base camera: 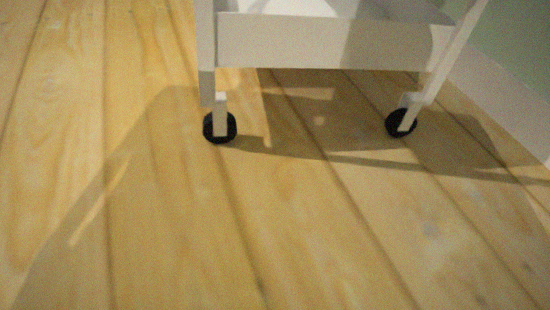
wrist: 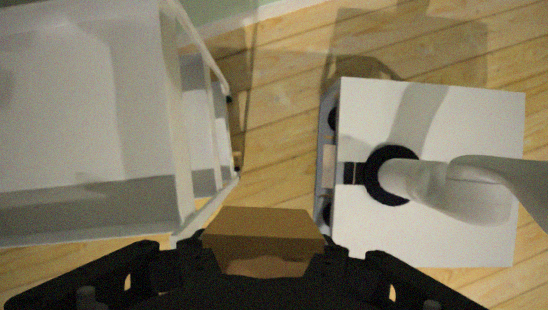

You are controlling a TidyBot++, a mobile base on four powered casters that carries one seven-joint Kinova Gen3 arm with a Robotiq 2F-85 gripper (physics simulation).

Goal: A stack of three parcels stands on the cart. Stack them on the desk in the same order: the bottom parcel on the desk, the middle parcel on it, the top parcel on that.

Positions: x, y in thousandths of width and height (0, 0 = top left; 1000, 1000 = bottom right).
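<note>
A white cart (base camera: 783, 140) is visible. The cart shows also in the wrist view (wrist: 213, 434), and my gripper (wrist: 481, 773) is visible there too.
</note>
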